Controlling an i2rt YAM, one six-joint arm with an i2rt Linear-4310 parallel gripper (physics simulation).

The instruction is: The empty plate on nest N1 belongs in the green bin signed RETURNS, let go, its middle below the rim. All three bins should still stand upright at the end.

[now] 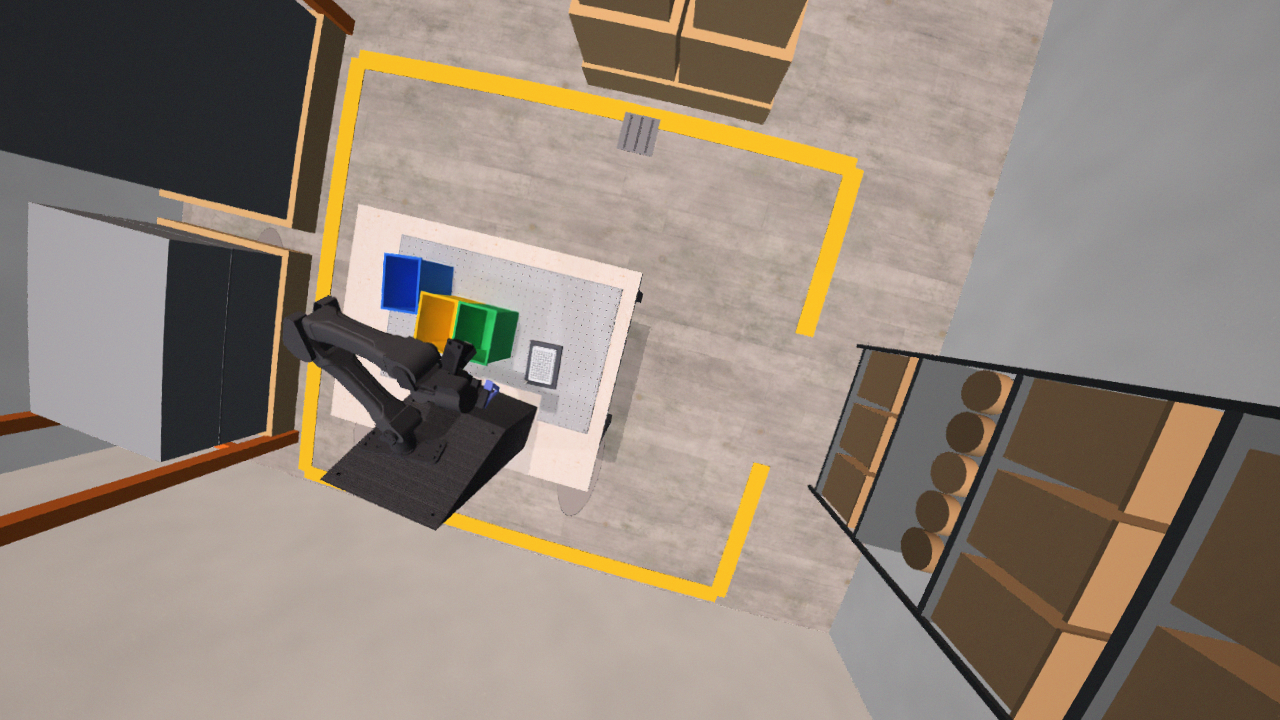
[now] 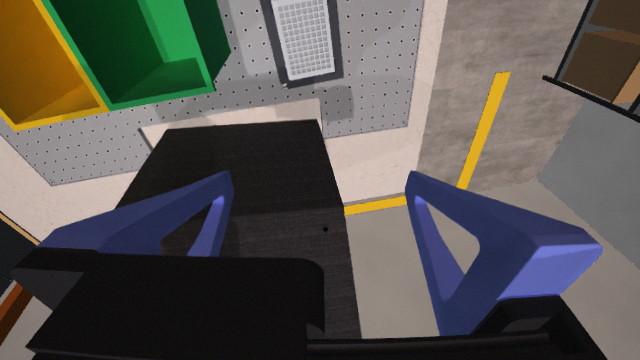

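Seen in the pictures: gripper, between the fingertips: (image 1: pixel 483 382) (image 2: pixel 319 180); arm's base, origin of its link: (image 1: pixel 404 446).
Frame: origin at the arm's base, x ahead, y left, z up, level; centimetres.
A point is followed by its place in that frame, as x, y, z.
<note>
The plate (image 1: pixel 542 364) {17.5, -26.6, -36.6} (image 2: pixel 305 40) {17.0, -26.2, -36.6} is pale, rectangular and covered in small wells. It lies in a dark-framed nest (image 1: pixel 547 343) {25.0, -28.4, -37.8} (image 2: pixel 337 60) {11.5, -30.3, -37.7}, whose label cannot be read. The green bin (image 1: pixel 503 335) {28.5, -15.8, -29.8} (image 2: pixel 215 40) {23.2, -14.4, -30.6} stands upright beside it, to the left. The RETURNS sign does not show. The yellow bin (image 1: pixel 437 313) {36.3, 7.7, -29.8} (image 2: pixel 45 60) {31.2, 9.1, -31.4} stands upright against the green bin, and the blue bin (image 1: pixel 401 282) {47.1, 19.2, -28.3} stands upright farther left. My gripper (image 1: pixel 490 389) {17.6, -23.4, -1.2} (image 2: pixel 319 180) {17.6, -23.4, -1.2} is open, with nothing between its blue fingers. It is above the black base block's edge, apart from the plate and the bins.
The bins and nest stand on a grey perforated board (image 1: pixel 572 304) {38.8, -37.8, -38.9} (image 2: pixel 375 50) {10.1, -37.8, -38.9} on a pale table (image 1: pixel 492 237) {63.4, -8.6, -40.1} (image 2: pixel 370 165) {-17.4, -30.8, -40.2}. The arm's black base block (image 1: pixel 402 488) {-7.7, -4.9, 8.1} (image 2: pixel 240 155) {6.4, -8.5, -28.0} stands at the table's near side. Shelving (image 1: pixel 1020 368) stands far right, beyond yellow floor tape (image 1: pixel 832 250) (image 2: pixel 485 125).
</note>
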